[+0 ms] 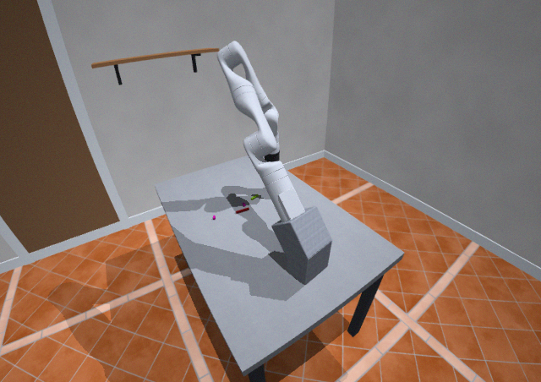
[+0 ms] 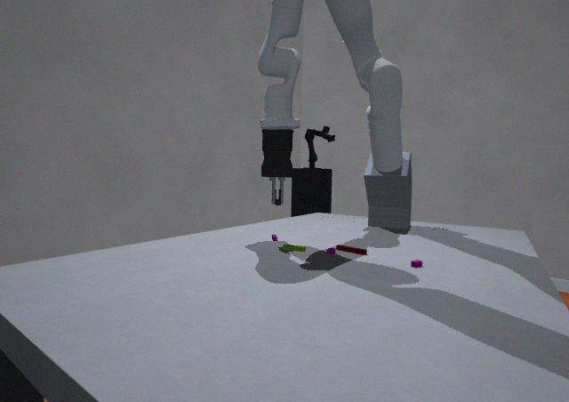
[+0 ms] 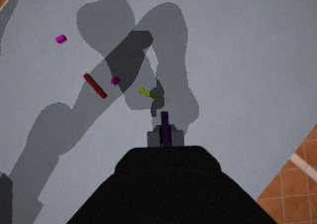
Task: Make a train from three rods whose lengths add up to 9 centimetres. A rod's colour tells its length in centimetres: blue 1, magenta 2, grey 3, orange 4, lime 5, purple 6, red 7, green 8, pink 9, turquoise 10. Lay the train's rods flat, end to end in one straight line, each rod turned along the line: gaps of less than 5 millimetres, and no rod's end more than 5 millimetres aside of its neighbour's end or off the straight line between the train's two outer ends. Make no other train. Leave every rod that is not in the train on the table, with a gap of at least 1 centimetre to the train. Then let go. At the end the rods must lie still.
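My hand is 110 mm above the blue rod, 50 mm to the left of it and 30 mm past it. Round my hand: purple rod: 10 mm below; then lime rod: 110 mm below, 70 mm to the left, 10 mm ahead; then red rod: 170 mm to the left, 110 mm below, 70 mm behind.
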